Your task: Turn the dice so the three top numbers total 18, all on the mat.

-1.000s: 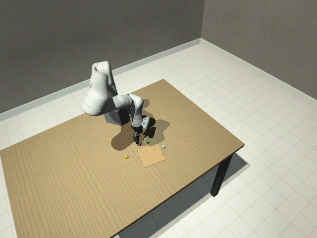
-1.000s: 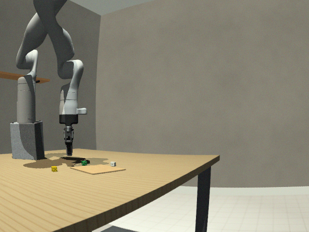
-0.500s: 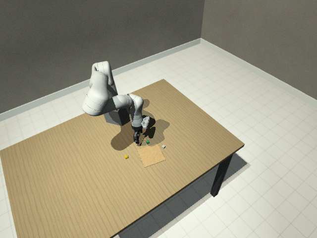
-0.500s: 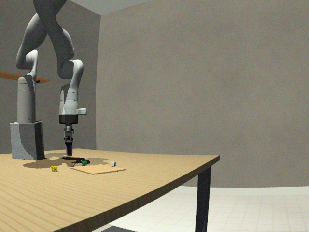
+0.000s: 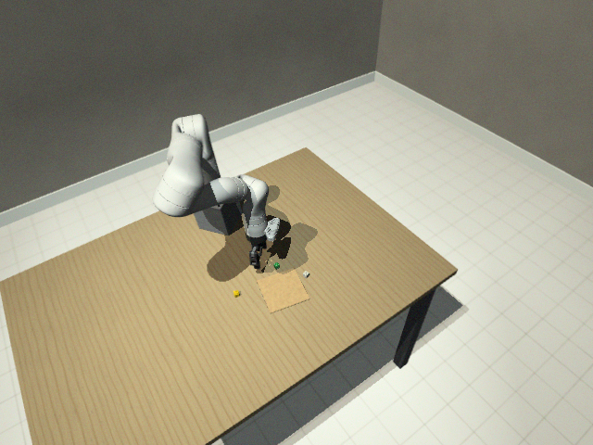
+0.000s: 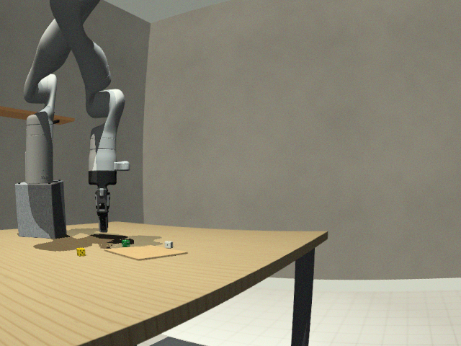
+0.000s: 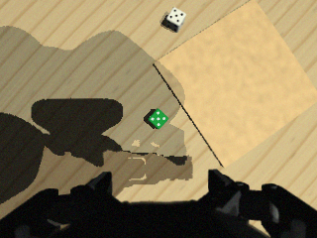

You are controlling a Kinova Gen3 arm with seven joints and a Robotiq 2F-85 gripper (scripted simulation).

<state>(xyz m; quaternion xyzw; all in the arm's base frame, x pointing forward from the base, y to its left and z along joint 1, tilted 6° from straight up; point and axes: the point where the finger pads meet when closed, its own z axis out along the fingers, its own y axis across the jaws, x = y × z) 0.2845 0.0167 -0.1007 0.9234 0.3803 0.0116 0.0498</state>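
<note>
Right now the green die is 40 mm ahead of my hand, 40 mm to the left of it and 40 mm below it. Also, from my hand: yellow die (60 mm ahead, 130 mm to the right, 40 mm below); white die (130 mm ahead, 100 mm to the left, 40 mm below); tan mat (130 mm ahead, 40 mm below).
</note>
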